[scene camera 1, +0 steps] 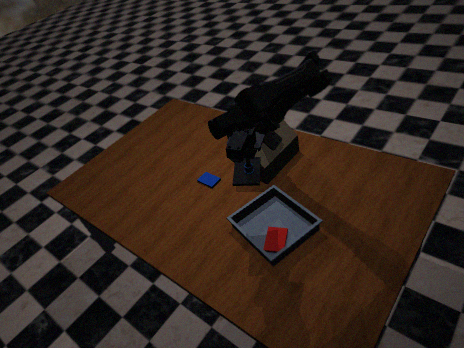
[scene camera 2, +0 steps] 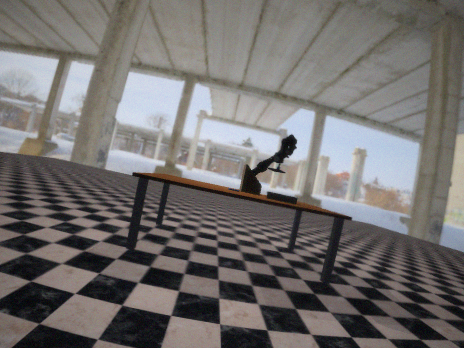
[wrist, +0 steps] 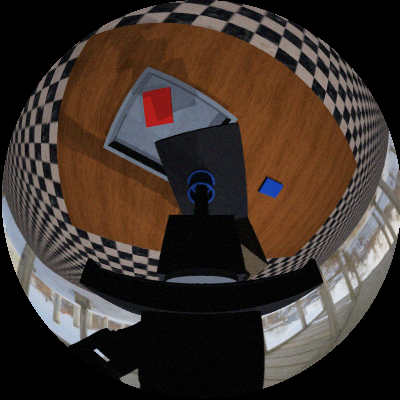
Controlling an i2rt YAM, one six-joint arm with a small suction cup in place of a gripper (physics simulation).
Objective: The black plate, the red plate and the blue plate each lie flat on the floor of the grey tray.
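Pixels of known places: end effector, tool point: (scene camera 1: 249,173) (scene camera 2: 277,171) (wrist: 201,176); arm's base, origin of the base link: (scene camera 1: 259,129) (scene camera 2: 252,173).
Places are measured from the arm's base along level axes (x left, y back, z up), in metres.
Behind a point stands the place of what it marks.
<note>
My suction cup (scene camera 1: 248,169) (wrist: 201,187) @(x 0.143, y -0.276, z 0.050 m) is shut on the black plate (scene camera 1: 240,178) @(x 0.138, y -0.316, z 0.062 m) (scene camera 2: 278,171) @(x 0.139, y -0.317, z 0.049 m) (wrist: 220,150) @(x 0.135, y -0.314, z 0.062 m), which hangs roughly level under it, high above the table. In the wrist view the plate overlaps one corner of the grey tray (scene camera 1: 270,212) @(x 0.169, y -0.240, z -0.171 m) (scene camera 2: 282,197) @(x 0.186, y -0.394, z -0.143 m) (wrist: 131,131) @(x 0.305, y -0.263, z -0.171 m). The red plate (scene camera 1: 276,239) @(x 0.253, y -0.340, z -0.161 m) (wrist: 158,107) @(x 0.245, y -0.337, z -0.161 m) lies flat on the tray's floor, near a corner, partly in shadow. The blue plate (scene camera 1: 209,179) @(x -0.158, y -0.198, z -0.164 m) (wrist: 271,187) @(x -0.162, y -0.200, z -0.165 m) lies flat on the table, outside the tray, on the other side of the black plate in the wrist view.
The arm's blocky base (scene camera 1: 280,155) @(x 0.092, y -0.012, z -0.100 m) (scene camera 2: 250,183) @(x -0.019, y -0.107, z -0.089 m) stands on the wooden table (scene camera 1: 150,150) @(x -0.590, y -0.147, z -0.174 m) (scene camera 2: 200,186) @(x -0.431, y -0.575, z -0.174 m) (wrist: 300,125) @(x -0.171, y -0.451, z -0.174 m), behind the tray in scene camera 1. The tray has raised walls. A checkered floor surrounds the table.
</note>
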